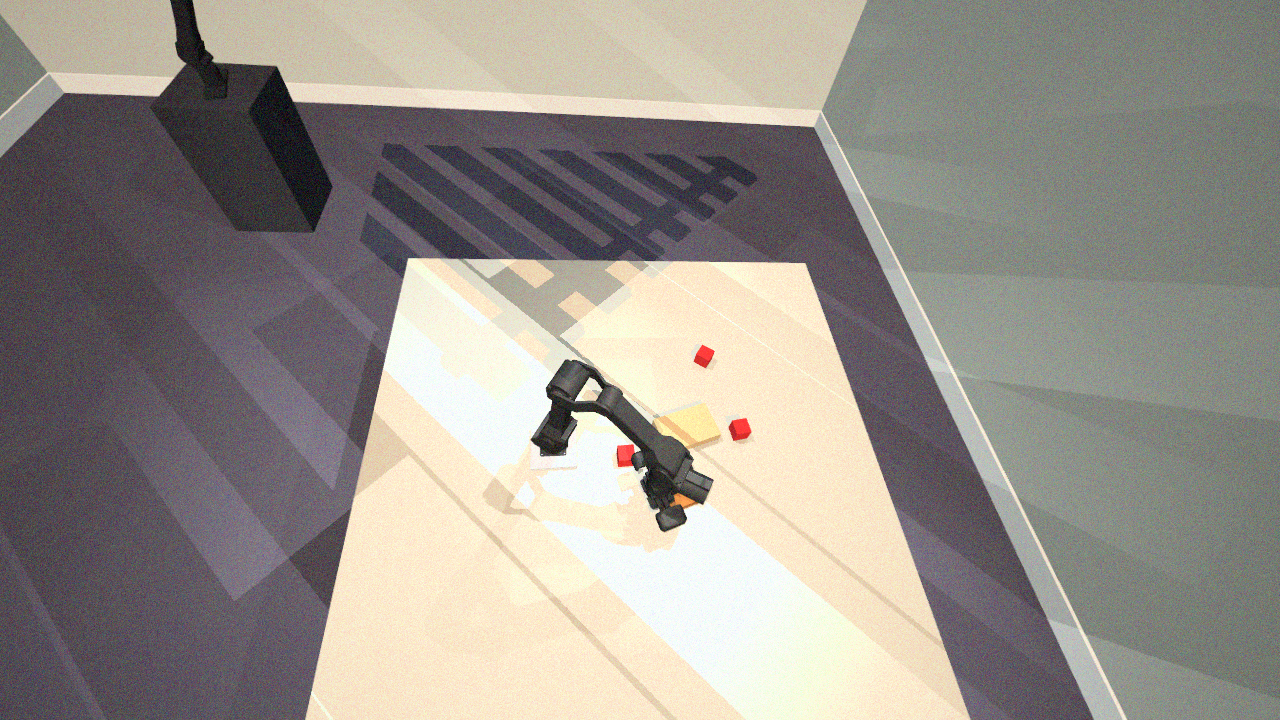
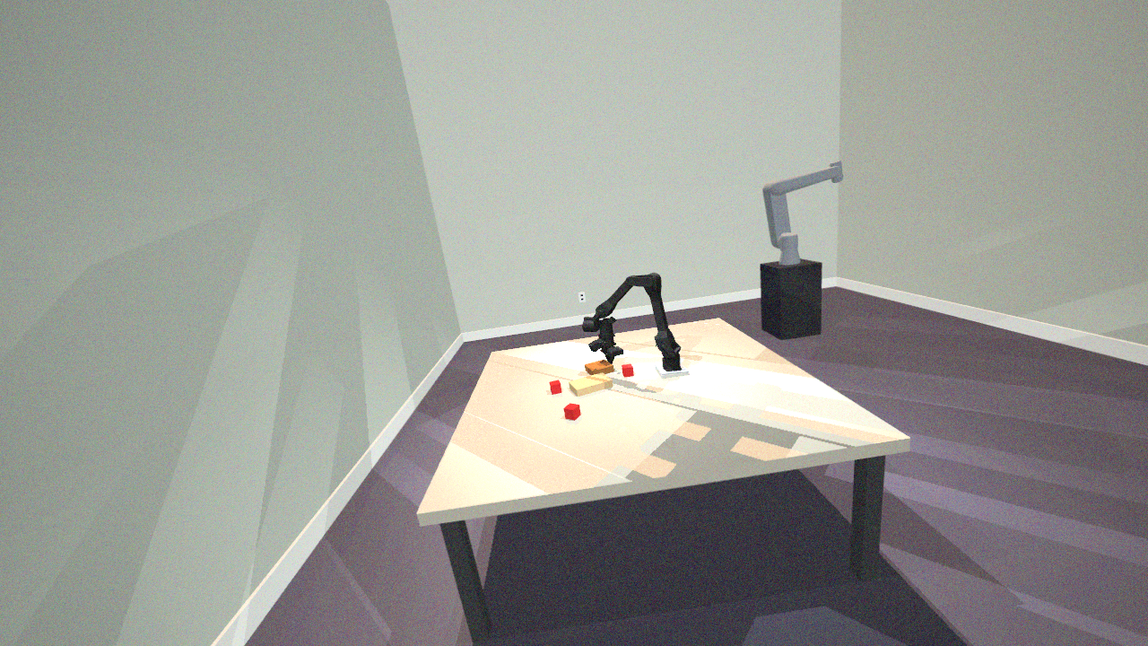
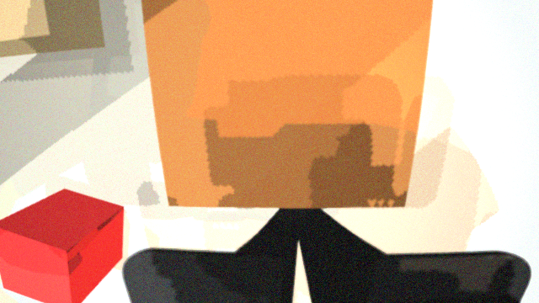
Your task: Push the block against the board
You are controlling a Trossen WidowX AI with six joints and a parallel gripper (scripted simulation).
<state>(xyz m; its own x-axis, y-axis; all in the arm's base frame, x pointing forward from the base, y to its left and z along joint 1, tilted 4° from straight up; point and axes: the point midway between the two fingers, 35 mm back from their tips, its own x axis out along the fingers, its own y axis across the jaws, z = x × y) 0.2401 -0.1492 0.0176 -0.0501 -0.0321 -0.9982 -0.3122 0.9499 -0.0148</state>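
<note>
Right now my gripper tip is 50 mm short of the square block and 20 mm to the right of it. Also, from my gripper tip: tan board (180 mm to the left, 100 mm ahead).
</note>
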